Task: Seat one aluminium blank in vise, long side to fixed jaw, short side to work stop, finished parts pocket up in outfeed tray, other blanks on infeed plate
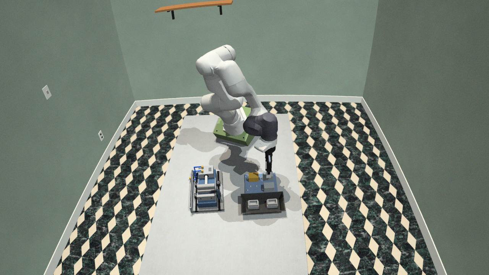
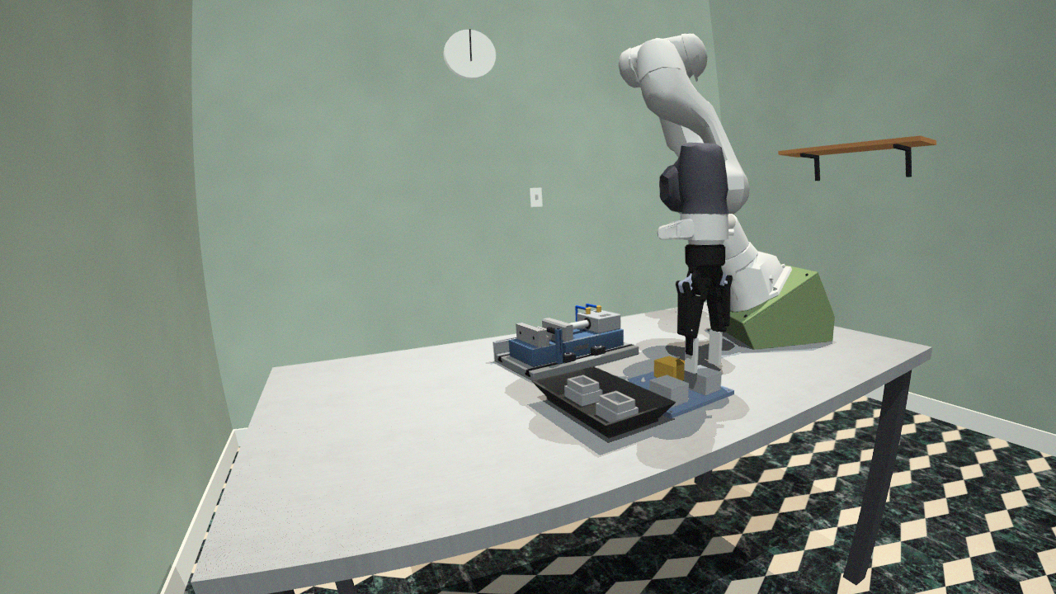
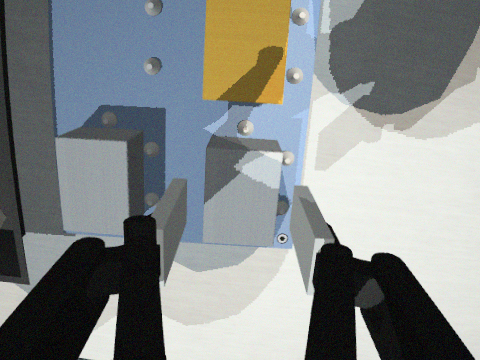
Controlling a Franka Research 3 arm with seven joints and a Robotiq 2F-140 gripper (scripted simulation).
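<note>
The aluminium blank lies 5 cm below my hand. From my hand the other things lie so: hose block (5 cm behind, 36 cm to the right); blue infeed plate (4 cm ahead, 5 cm to the right, 8 cm below); brass blank (1 cm behind, 9 cm to the right, 5 cm below).
</note>
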